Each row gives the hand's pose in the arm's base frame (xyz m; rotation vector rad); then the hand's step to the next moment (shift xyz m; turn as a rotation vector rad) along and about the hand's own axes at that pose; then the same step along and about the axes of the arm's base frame.
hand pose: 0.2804 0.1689 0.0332 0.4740 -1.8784 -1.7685
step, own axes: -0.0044 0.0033 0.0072 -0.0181 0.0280 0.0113
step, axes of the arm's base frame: -0.0003 0.0087 0.0026 0.0106 0.0221 0.0252
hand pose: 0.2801 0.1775 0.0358 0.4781 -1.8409 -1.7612
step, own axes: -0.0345 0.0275 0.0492 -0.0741 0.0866 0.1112
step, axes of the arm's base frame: 0.0007 0.0621 0.0226 0.0012 0.1401 0.0758
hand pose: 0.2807 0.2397 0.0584 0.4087 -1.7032 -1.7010
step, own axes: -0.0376 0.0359 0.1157 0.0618 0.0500 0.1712
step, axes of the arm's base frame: -0.0402 0.1148 0.0361 -0.1442 0.0926 0.0790
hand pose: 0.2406 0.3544 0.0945 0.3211 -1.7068 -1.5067
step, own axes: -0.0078 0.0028 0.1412 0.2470 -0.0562 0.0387
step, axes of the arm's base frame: -0.0939 0.1056 0.0064 -0.2015 -0.1503 0.0497
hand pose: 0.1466 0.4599 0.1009 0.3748 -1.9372 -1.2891
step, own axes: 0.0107 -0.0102 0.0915 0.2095 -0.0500 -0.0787
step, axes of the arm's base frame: -0.0755 0.0489 -0.0224 -0.0900 -0.2016 0.0620
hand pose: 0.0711 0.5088 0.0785 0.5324 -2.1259 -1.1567
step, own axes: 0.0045 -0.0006 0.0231 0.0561 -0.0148 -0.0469
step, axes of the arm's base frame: -0.0195 0.0104 -0.0081 -0.0058 -0.0698 0.0257
